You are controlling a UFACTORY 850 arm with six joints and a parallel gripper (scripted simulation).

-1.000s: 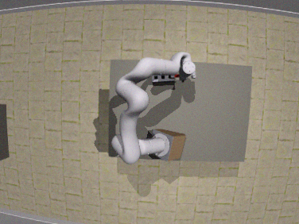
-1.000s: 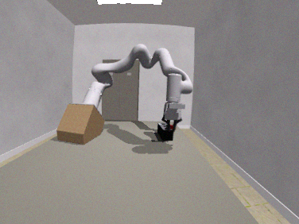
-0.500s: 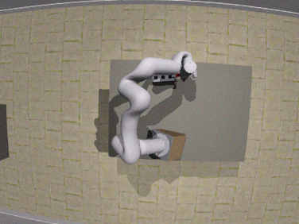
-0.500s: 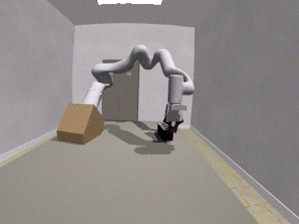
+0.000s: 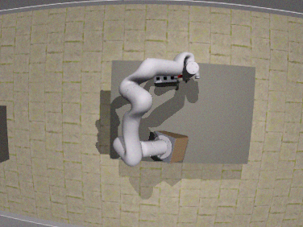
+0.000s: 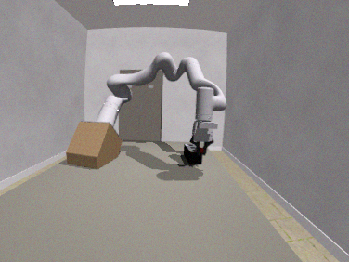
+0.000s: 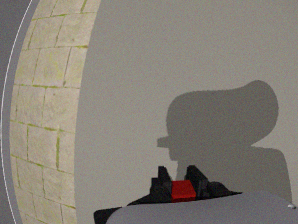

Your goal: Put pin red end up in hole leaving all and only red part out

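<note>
My gripper is now 20 mm to the right of the pin. The rest, counted from my hand: block 40 mm behind, 150 mm to the left, 60 mm below.
</note>
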